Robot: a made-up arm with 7 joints. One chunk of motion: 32 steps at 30 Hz.
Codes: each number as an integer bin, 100 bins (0 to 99) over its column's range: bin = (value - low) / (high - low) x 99, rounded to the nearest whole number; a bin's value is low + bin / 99 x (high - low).
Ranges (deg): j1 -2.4..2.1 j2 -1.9..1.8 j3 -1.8..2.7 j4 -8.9..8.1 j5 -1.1..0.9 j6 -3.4..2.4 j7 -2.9..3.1
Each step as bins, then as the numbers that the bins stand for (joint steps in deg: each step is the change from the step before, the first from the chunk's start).
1 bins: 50 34 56 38 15 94 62
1 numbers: -0.127 -0.629 0.745 -2.375 -0.797 2.107 0.858
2 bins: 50 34 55 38 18 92 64
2 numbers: -0.127 -0.629 0.700 -2.375 -0.736 1.990 0.979
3 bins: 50 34 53 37 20 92 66
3 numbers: -0.127 -0.629 0.609 -2.546 -0.696 1.990 1.100
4 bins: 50 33 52 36 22 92 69
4 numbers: -0.127 -0.667 0.564 -2.718 -0.656 1.990 1.282
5 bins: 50 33 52 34 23 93 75
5 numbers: -0.127 -0.667 0.564 -3.062 -0.635 2.048 1.645
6 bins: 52 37 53 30 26 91 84
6 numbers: -0.036 -0.517 0.609 -3.748 -0.575 1.931 2.191
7 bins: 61 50 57 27 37 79 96
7 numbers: 0.373 -0.031 0.791 -4.264 -0.353 1.228 2.918
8 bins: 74 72 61 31 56 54 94
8 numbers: 0.964 0.791 0.973 -3.577 0.031 -0.236 2.797
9 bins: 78 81 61 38 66 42 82
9 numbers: 1.145 1.127 0.973 -2.375 0.233 -0.939 2.070
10 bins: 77 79 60 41 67 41 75
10 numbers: 1.100 1.053 0.927 -1.860 0.254 -0.998 1.645
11 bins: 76 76 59 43 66 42 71
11 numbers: 1.055 0.940 0.882 -1.516 0.233 -0.939 1.403
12 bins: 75 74 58 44 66 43 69
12 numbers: 1.009 0.866 0.836 -1.344 0.233 -0.881 1.282
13 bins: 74 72 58 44 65 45 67
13 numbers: 0.964 0.791 0.836 -1.344 0.213 -0.764 1.161
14 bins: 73 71 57 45 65 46 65
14 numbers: 0.918 0.754 0.791 -1.173 0.213 -0.705 1.039
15 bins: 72 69 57 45 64 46 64
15 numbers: 0.873 0.679 0.791 -1.173 0.193 -0.705 0.979
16 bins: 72 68 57 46 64 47 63
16 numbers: 0.873 0.641 0.791 -1.001 0.193 -0.646 0.918
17 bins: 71 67 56 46 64 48 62
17 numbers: 0.827 0.604 0.745 -1.001 0.193 -0.588 0.858
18 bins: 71 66 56 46 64 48 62
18 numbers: 0.827 0.567 0.745 -1.001 0.193 -0.588 0.858
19 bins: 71 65 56 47 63 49 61
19 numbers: 0.827 0.529 0.745 -0.829 0.173 -0.529 0.797
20 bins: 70 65 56 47 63 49 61
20 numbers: 0.782 0.529 0.745 -0.829 0.173 -0.529 0.797
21 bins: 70 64 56 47 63 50 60
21 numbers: 0.782 0.492 0.745 -0.829 0.173 -0.471 0.736
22 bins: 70 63 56 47 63 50 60
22 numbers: 0.782 0.455 0.745 -0.829 0.173 -0.471 0.736
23 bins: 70 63 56 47 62 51 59
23 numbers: 0.782 0.455 0.745 -0.829 0.153 -0.412 0.676
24 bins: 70 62 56 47 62 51 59
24 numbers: 0.782 0.417 0.745 -0.829 0.153 -0.412 0.676
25 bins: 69 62 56 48 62 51 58
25 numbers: 0.736 0.417 0.745 -0.658 0.153 -0.412 0.615
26 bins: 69 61 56 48 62 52 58
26 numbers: 0.736 0.380 0.745 -0.658 0.153 -0.354 0.615
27 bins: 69 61 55 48 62 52 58
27 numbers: 0.736 0.380 0.700 -0.658 0.153 -0.354 0.615
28 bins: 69 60 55 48 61 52 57
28 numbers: 0.736 0.342 0.700 -0.658 0.132 -0.354 0.555
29 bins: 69 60 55 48 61 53 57
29 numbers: 0.736 0.342 0.700 -0.658 0.132 -0.295 0.555
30 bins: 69 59 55 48 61 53 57
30 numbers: 0.736 0.305 0.700 -0.658 0.132 -0.295 0.555
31 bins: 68 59 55 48 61 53 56
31 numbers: 0.691 0.305 0.700 -0.658 0.132 -0.295 0.494
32 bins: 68 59 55 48 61 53 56
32 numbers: 0.691 0.305 0.700 -0.658 0.132 -0.295 0.494
